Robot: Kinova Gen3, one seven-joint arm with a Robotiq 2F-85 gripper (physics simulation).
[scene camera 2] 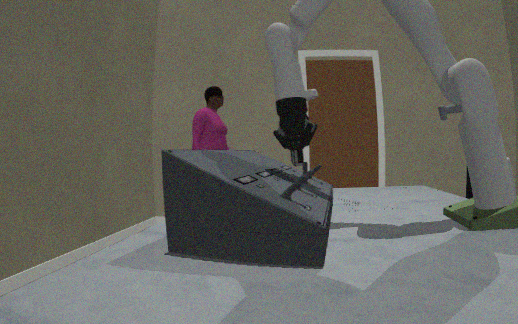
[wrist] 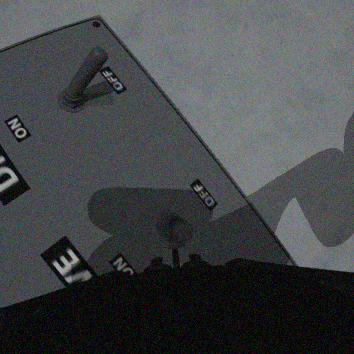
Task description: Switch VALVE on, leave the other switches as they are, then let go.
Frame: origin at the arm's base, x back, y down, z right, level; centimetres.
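Seen in the pictures: gripper, fingertip midpoint: [scene camera 2: 298,166] [wrist: 175,263]; arm's base, link origin: [scene camera 2: 493,202].
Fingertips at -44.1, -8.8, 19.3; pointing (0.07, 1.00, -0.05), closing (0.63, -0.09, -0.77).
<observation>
Offsets run from my fingertips to a thing's middle, as dx, dy, dz. "pt": to the spot under its first point.
The VALVE switch is a short round lever @[pt +1.8, -0.9, +1.1] [wrist: 179,231] between its OFF label @[pt +5.1, +5.6, -0.2] [wrist: 204,194] and its ON label @[pt -2.3, +2.1, +2.4] [wrist: 122,265], seen nearly end-on in the wrist view, so its exact tilt is hard to tell. The VALVE label @[-4.7, +1.0, +3.0] [wrist: 67,262] is partly hidden by the gripper body. My gripper [scene camera 2: 298,162] [wrist: 175,263] is shut and empty. Its fingertips point down close to the top of a lever @[pt +1.6, +0.7, +0.4] [scene camera 2: 304,168] in the scene view, and appear beside the VALVE lever in the wrist view; contact cannot be told.
The DRIVE lever @[pt +6.7, +1.4, +11.5] [wrist: 86,75] leans towards its OFF label [wrist: 113,80]. In the scene view a long lever @[pt -3.4, +1.4, -23.2] [scene camera 2: 301,182] slants up from the near part of the sloping grey console @[-7.0, +6.9, -2.6] [scene camera 2: 240,215] [wrist: 140,145]. A person in pink [scene camera 2: 209,130] stands behind the console. The arm's green base [scene camera 2: 465,212] is at the right.
</observation>
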